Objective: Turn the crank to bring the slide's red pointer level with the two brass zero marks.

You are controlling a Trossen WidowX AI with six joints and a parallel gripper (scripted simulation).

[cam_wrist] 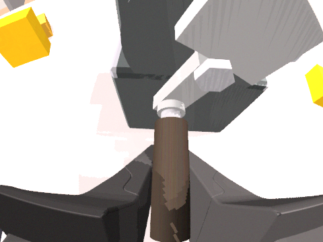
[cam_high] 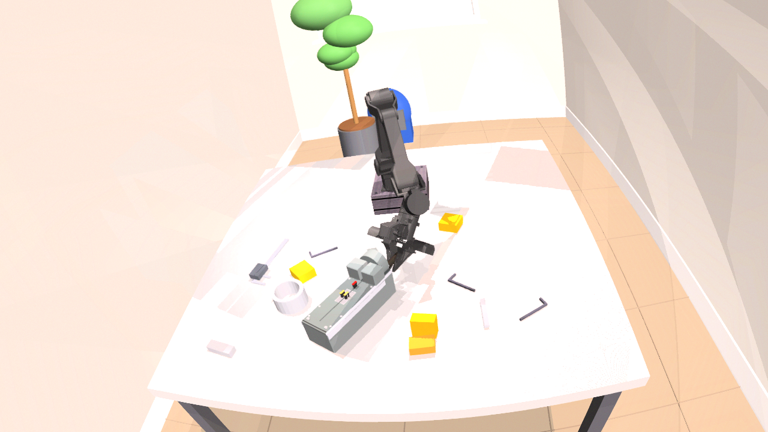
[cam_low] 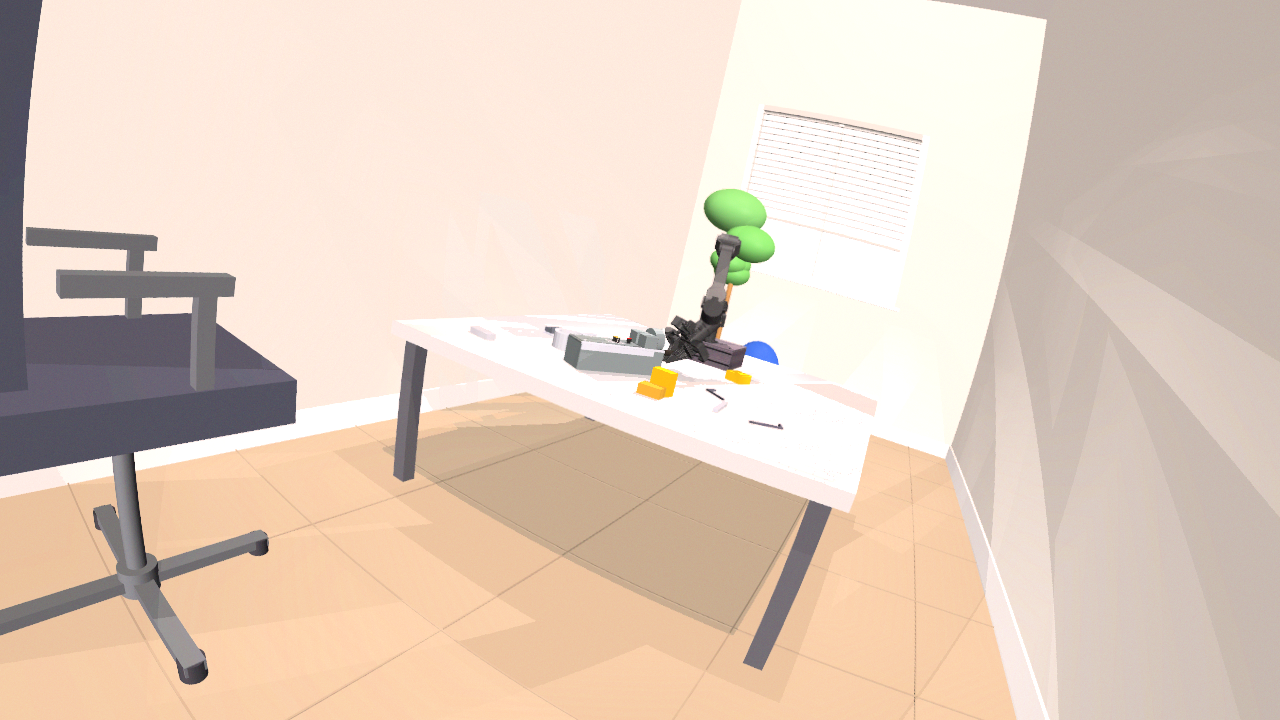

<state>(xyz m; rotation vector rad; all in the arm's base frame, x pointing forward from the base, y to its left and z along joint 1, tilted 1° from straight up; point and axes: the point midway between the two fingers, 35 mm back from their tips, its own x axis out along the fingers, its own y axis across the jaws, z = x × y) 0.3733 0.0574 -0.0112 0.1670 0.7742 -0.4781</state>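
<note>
My gripper tip is 30 mm below the brown crank handle, 10 mm to the right of it and 10 mm past it. Also, from my gripper tip: red pointer (110 mm ahead, 70 mm to the right, 50 mm above).
</note>
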